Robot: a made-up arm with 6 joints.
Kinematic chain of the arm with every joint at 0, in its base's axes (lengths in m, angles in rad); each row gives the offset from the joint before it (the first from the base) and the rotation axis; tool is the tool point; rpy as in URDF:
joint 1: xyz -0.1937 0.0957 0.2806 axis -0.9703 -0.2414 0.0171
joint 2: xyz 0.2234 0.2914 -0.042 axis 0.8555 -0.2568 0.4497
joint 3: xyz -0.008 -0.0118 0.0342 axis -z
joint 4: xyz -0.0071 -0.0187 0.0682 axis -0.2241 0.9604 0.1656
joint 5: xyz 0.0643 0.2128 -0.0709 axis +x
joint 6: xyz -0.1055 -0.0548 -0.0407 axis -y
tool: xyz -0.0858 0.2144 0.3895 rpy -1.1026 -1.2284 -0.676
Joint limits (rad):
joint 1: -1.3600..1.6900
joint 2: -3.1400..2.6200
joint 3: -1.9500..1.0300
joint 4: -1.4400..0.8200
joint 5: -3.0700..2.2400
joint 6: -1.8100..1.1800
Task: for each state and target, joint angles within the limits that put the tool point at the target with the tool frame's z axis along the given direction. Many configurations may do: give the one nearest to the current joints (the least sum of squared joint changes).
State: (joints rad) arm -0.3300 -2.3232 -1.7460 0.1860 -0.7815 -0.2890
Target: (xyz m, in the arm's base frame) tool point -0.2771 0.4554 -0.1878 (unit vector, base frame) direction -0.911 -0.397 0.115
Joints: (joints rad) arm -0.1014 -2.5357 -1.1350 0.0479 -1.2365 -0.7795
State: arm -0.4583 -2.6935 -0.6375 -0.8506 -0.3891 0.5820
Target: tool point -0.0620 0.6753 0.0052 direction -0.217 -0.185 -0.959
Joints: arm -0.9146 -2.7071 -0.1309 -0.5657 -0.3489 0.0233
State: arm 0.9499 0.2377 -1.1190 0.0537 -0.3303 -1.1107
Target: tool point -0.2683 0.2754 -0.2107 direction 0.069 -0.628 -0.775
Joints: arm 0.6446 0.4374 -1.6591 0.5595 -0.9463 -1.5027
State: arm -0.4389 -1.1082 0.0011 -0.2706 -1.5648 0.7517
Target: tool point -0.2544 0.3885 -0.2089 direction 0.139 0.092 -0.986
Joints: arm 0.1341 -1.5222 -0.6500 -1.1587 -0.8128 1.1800
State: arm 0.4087 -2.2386 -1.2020 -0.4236 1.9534 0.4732
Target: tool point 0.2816 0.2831 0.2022 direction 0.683 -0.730 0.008
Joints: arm 0.8400 -3.0057 -1.8693 0.1344 1.6331 -0.0978
